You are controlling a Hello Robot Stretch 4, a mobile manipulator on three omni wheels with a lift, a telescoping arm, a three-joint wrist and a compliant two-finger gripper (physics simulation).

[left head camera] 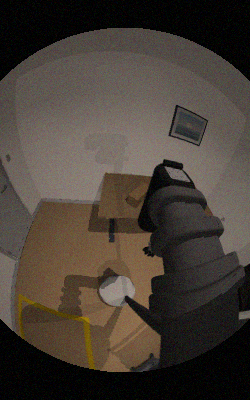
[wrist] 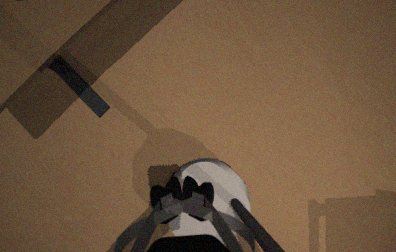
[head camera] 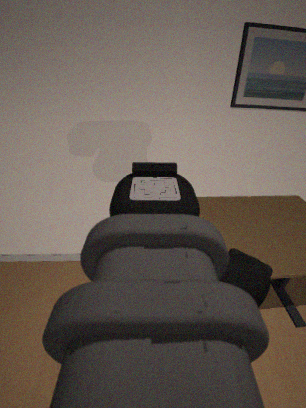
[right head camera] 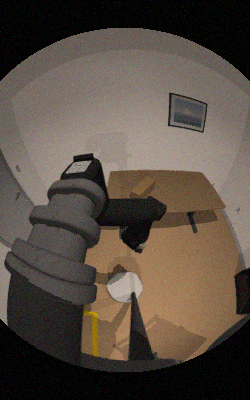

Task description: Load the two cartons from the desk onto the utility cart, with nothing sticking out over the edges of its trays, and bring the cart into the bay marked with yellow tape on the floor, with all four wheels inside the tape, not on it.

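Where they show: gripper, fingertip midpoint: (left head camera: 146, 252) (wrist: 181, 190) (right head camera: 135, 248); robot's base at its link origin: (left head camera: 116, 289) (right head camera: 125, 285).
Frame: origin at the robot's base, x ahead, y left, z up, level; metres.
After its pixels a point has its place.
One brown carton (left head camera: 137, 192) @[x 0.911, y -0.137, z 0.811 m] (right head camera: 143, 186) @[x 0.927, y -0.173, z 0.811 m] lies on the desk (head camera: 260, 225) @[x 1.108, y -0.723, z 0.693 m] (left head camera: 114, 202) @[x 0.856, y 0.087, z 0.693 m] (right head camera: 195, 192) @[x 0.982, y -0.858, z 0.693 m], slanted across its top; in the left head view the arm hides part of it. A second carton cannot be made out. My gripper (left head camera: 148, 251) @[x 0.238, y -0.087, z 1.035 m] (right head camera: 140, 247) @[x 0.238, y -0.087, z 1.035 m] (wrist: 181, 190) @[x 0.238, y -0.087, z 1.035 m] hangs in front of the desk's near edge, pointing down over the floor. Its fingertips are close together with nothing between them. Yellow tape (left head camera: 55, 309) @[x -0.493, y 0.790, z -0.029 m] (right head camera: 95, 330) @[x -0.784, y 0.337, z -0.026 m] marks a bay on the floor at the lower left. The utility cart cannot be made out.
A white disc (left head camera: 116, 291) @[x -0.012, y 0.007, z 0.187 m] (right head camera: 125, 287) @[x -0.009, y -0.013, z 0.187 m] (wrist: 225, 182) @[x 0.022, y -0.131, z 0.187 m] shows low down below the gripper. A desk foot (left head camera: 111, 231) (wrist: 97, 102) reaches onto the floor. A dark box-like object (right head camera: 242, 292) stands at the right. A framed picture (head camera: 275, 67) @[x 1.493, y -0.739, z 1.590 m] hangs on the wall behind the desk.
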